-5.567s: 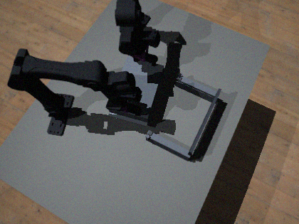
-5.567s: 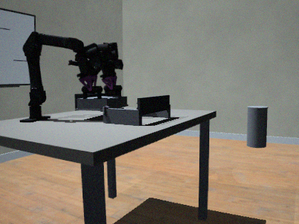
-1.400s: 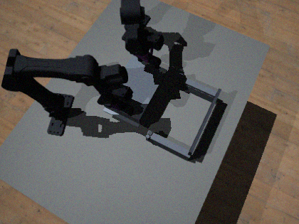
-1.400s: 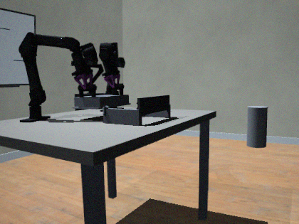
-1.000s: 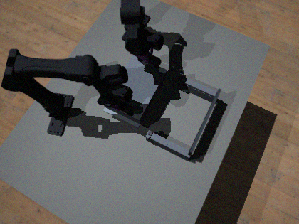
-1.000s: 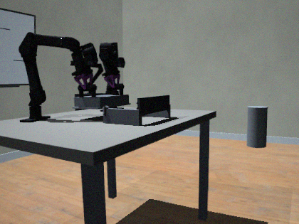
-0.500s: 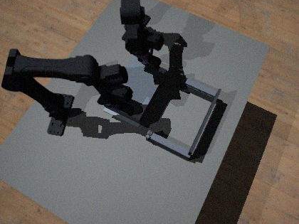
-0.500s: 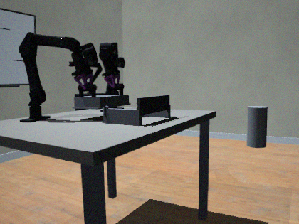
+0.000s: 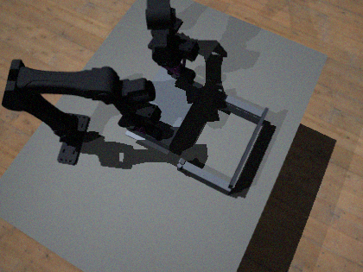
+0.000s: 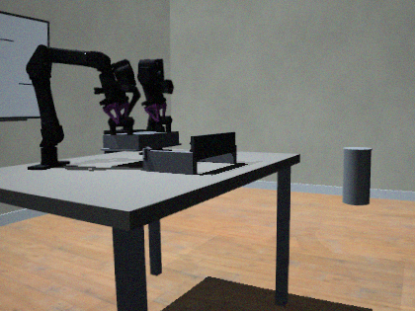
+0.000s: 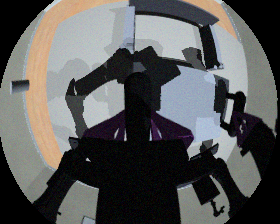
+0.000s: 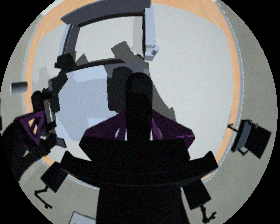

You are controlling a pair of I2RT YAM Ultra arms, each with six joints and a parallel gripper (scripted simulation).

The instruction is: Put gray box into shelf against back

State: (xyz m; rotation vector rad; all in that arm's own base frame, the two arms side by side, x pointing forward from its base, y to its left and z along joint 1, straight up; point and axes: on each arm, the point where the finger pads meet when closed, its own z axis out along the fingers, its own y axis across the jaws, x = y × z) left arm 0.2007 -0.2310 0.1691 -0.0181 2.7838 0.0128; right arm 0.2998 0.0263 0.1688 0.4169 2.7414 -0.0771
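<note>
Now: the gray box 120 mm to the right of my left hand, 50 mm below it and 20 mm ahead of it.
Now: right hand 2 cm past the gray box, 12 cm to the right of it and 5 cm above it.
</note>
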